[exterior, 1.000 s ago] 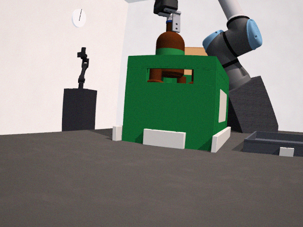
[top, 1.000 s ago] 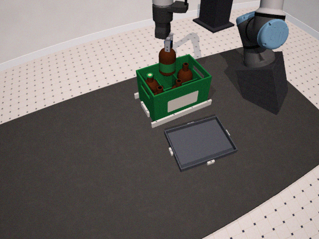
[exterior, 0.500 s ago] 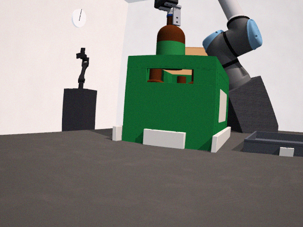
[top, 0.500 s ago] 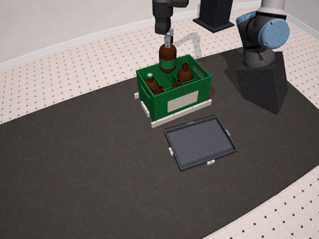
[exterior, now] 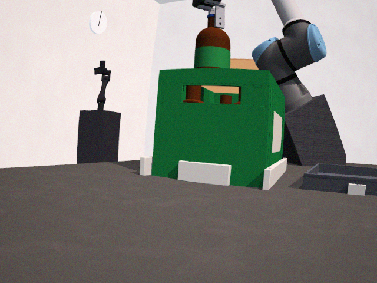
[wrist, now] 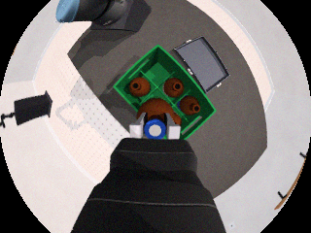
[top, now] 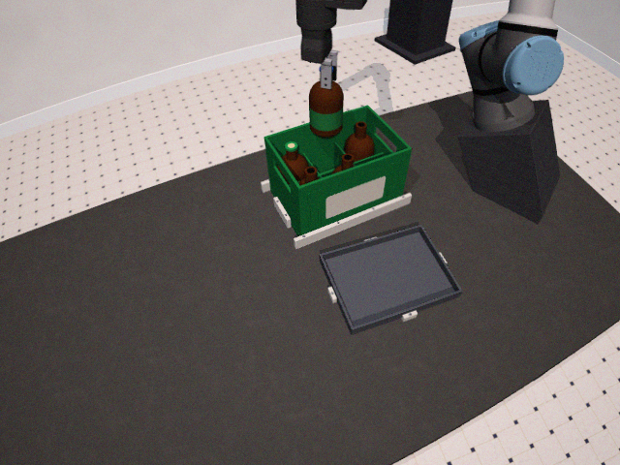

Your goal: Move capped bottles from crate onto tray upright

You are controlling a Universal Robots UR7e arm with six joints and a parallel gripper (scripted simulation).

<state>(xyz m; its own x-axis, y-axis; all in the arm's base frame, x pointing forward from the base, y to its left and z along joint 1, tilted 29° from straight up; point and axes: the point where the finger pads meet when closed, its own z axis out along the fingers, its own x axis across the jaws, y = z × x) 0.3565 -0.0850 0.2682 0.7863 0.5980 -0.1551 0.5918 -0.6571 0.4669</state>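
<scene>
The blue-capped bottle lies 6 cm below my hand. Also, from my hand: crate: 23 cm below, 4 cm to the left, 1 cm ahead; then grey tray: 30 cm to the left, 30 cm below, 6 cm ahead; then open bottle: 23 cm below, 9 cm behind, 1 cm to the left.
</scene>
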